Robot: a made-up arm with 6 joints.
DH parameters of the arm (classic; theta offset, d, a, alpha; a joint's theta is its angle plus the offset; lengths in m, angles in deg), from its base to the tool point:
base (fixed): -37.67 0 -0.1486 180
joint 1: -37.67 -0.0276 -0.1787 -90
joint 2: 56.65 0 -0.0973 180
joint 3: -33.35 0.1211 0.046 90
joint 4: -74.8 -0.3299 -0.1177 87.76
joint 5: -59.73 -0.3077 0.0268 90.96
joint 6: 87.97 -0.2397 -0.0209 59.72
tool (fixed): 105.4 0.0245 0 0
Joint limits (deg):
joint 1: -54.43..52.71
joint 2: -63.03..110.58
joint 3: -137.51..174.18
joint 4: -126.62..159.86
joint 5: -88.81..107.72
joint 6: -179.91..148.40
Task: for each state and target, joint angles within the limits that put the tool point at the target. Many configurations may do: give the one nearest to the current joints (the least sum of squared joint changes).
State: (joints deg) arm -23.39 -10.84 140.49 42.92 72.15 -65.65
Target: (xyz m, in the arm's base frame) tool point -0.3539 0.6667 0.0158
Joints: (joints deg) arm 15.96 -22.37 152.04 63.15 77.62 -66.40
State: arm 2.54 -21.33 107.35 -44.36 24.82 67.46
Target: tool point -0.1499 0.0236 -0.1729
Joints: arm 25.54 -24.87 68.14 -58.20 44.83 77.84
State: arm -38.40 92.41 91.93 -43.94 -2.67 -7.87
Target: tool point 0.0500 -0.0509 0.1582
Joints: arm -17.70 84.80 85.88 -66.37 13.95 -7.86
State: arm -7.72 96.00 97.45 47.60 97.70 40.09
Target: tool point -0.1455 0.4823 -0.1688
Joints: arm -13.42 105.46 94.31 87.31 87.86 48.71
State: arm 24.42 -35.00 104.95 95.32 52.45 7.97
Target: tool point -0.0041 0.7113 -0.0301
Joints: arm 52.71 -31.91 99.66 71.24 85.22 -2.56
